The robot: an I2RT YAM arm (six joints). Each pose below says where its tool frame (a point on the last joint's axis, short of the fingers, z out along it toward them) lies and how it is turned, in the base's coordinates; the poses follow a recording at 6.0 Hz.
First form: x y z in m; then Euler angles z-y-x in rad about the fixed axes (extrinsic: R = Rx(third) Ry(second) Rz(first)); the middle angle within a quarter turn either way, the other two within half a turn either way.
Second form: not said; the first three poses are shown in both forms.
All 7 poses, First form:
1: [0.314, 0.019, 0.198, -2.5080, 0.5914, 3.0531]
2: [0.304, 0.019, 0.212, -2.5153, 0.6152, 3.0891]
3: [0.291, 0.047, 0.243, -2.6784, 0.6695, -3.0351]
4: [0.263, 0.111, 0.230, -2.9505, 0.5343, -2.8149]
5: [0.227, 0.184, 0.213, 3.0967, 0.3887, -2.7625]
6: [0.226, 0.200, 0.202, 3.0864, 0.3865, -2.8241]
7: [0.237, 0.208, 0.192, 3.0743, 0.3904, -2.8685]
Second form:
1:
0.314, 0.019, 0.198
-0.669, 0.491, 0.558
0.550, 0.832, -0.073
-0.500, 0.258, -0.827

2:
0.304, 0.019, 0.212
-0.662, 0.479, 0.577
0.561, 0.827, -0.043
-0.498, 0.295, -0.816

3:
0.291, 0.047, 0.243
-0.702, 0.350, 0.621
0.503, 0.860, 0.083
-0.505, 0.371, -0.780

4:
0.263, 0.111, 0.230
-0.845, 0.163, 0.509
0.340, 0.899, 0.276
-0.413, 0.407, -0.815

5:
0.227, 0.184, 0.213
-0.924, -0.042, 0.379
0.098, 0.934, 0.342
-0.368, 0.354, -0.860

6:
0.226, 0.200, 0.202
-0.925, -0.051, 0.377
0.065, 0.955, 0.289
-0.375, 0.292, -0.880

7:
0.237, 0.208, 0.192
-0.923, -0.062, 0.381
0.038, 0.968, 0.249
-0.384, 0.244, -0.890

